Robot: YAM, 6 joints.
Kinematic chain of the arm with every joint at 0, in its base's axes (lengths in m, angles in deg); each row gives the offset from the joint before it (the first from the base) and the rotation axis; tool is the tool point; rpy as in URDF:
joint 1: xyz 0 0 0.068 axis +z
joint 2: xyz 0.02 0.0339 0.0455 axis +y
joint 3: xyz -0.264 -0.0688 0 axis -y
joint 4: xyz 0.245 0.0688 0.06 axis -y
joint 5: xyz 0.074 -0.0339 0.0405 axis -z
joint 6: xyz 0.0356 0 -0.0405 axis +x
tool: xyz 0 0 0 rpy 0 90 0
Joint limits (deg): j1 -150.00..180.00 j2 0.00..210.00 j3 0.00..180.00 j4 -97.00..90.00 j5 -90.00..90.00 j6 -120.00..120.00
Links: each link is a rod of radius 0.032 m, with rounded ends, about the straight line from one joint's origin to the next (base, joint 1, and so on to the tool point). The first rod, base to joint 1, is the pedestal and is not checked.
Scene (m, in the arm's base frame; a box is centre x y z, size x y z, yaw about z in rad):
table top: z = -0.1
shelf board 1: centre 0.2 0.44 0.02 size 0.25 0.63 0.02 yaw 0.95
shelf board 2: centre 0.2 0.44 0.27 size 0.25 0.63 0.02 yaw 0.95
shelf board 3: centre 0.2 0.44 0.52 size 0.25 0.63 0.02 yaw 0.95
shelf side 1: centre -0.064 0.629 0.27 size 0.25 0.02 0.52 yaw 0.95
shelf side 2: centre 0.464 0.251 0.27 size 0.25 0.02 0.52 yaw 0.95
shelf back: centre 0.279 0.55 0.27 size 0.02 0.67 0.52 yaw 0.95
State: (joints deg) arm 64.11 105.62 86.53 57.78 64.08 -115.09
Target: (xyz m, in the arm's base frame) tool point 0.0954 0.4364 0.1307
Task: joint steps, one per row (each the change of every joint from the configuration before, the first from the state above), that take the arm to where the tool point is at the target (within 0.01 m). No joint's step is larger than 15 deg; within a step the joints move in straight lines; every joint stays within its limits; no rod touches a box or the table.
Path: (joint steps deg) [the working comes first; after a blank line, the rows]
Joints at the target: 81.78 127.62 67.93 52.83 64.01 -115.09
Straight joint move there: touches shelf board 2.

1: 14.74 -4.44 -2.56 -0.76 2.31 -1.23
2: 14.75 -4.44 -2.57 -0.75 2.31 -1.22
3: 14.74 -4.43 -2.56 -0.76 2.31 -1.23
4: 14.74 -4.44 -2.57 -0.76 2.31 -1.23
5: -9.32 5.81 -13.87 -0.61 -1.01 1.64
6: -9.33 5.81 -13.87 -0.60 -1.01 1.63
7: -9.33 5.82 -13.87 -0.61 -1.01 1.64
8: -4.44 7.43 11.09 -0.03 -2.09 0.00
9: -4.44 7.44 11.09 -0.03 -2.10 0.00
10: -4.44 7.44 11.09 -0.04 -2.09 0.00

